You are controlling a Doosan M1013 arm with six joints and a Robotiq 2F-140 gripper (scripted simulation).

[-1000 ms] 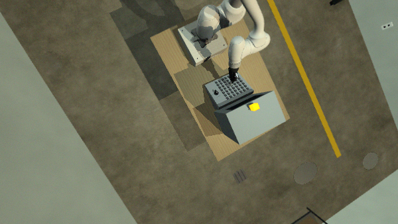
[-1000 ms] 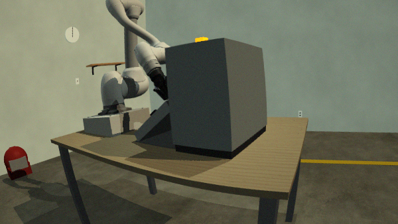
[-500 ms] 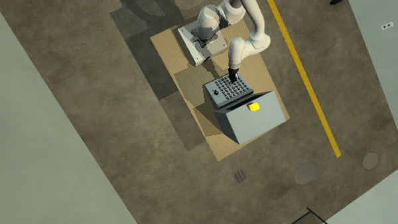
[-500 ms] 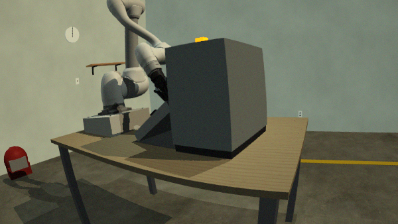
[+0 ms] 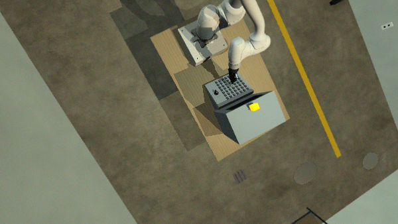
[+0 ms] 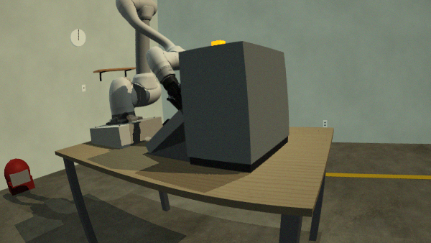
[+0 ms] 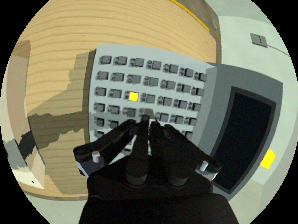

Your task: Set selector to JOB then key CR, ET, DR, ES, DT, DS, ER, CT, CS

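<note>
Now: hand 4 cm to the right of the key and 4 cm above it. From my hand the other things lie so: sloped keypad (3 cm ahead, 6 cm to the right, 6 cm below); then black selector knob (1 cm behind, 16 cm to the right, 1 cm below).
</note>
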